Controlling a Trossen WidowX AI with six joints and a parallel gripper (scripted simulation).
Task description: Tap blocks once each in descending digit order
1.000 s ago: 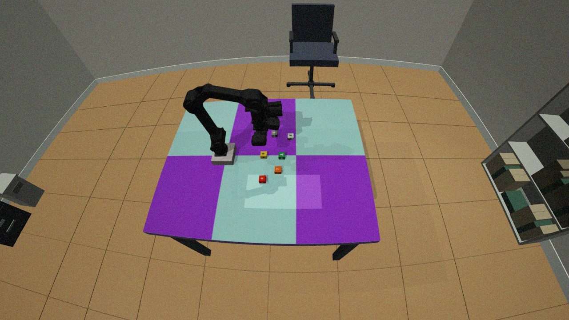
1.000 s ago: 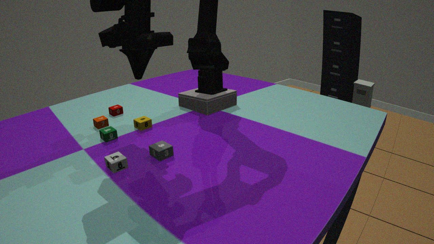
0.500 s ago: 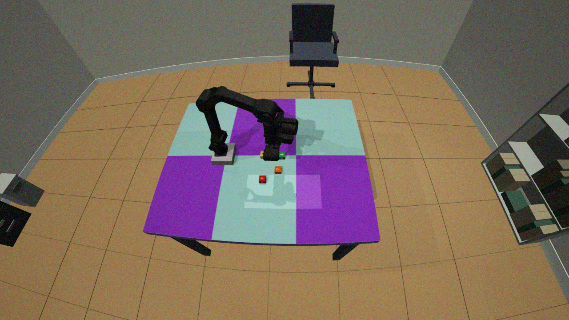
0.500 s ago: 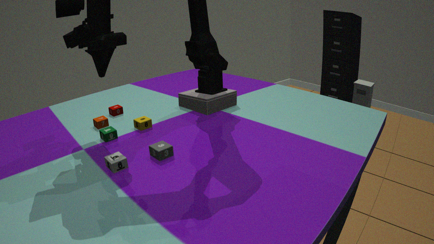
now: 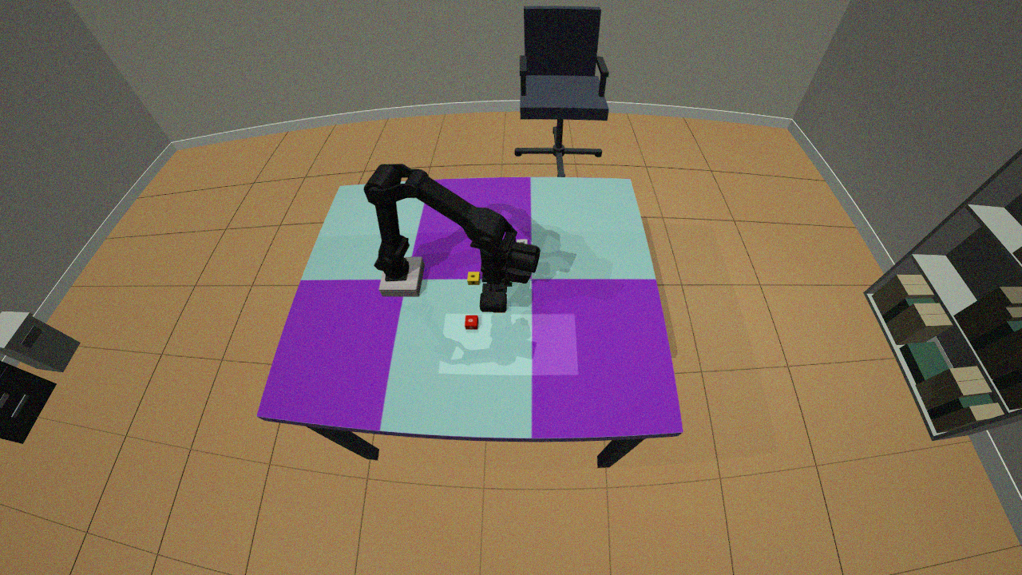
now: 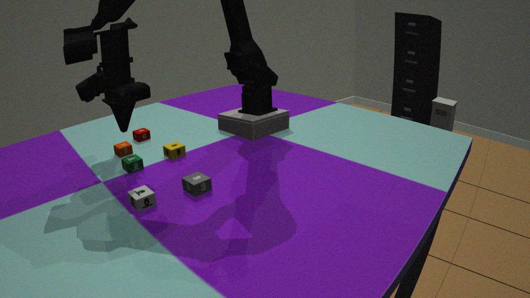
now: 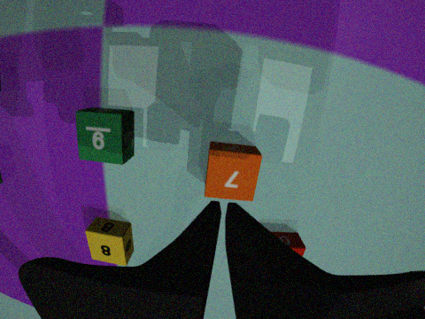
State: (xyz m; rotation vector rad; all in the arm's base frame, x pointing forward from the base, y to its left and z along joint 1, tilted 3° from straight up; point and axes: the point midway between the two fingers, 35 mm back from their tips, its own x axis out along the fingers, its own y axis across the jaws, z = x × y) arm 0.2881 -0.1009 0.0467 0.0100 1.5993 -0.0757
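The orange 7 block is 10 mm ahead of my gripper tip, 10 mm to the right of it and 40 mm below it. The rest, counted from my gripper tip: green block (30 mm ahead, 80 mm to the left, 40 mm below); red block marked 0 (70 mm behind, 60 mm to the right, 40 mm below); yellow 8 block (70 mm behind, 90 mm to the left, 40 mm below).
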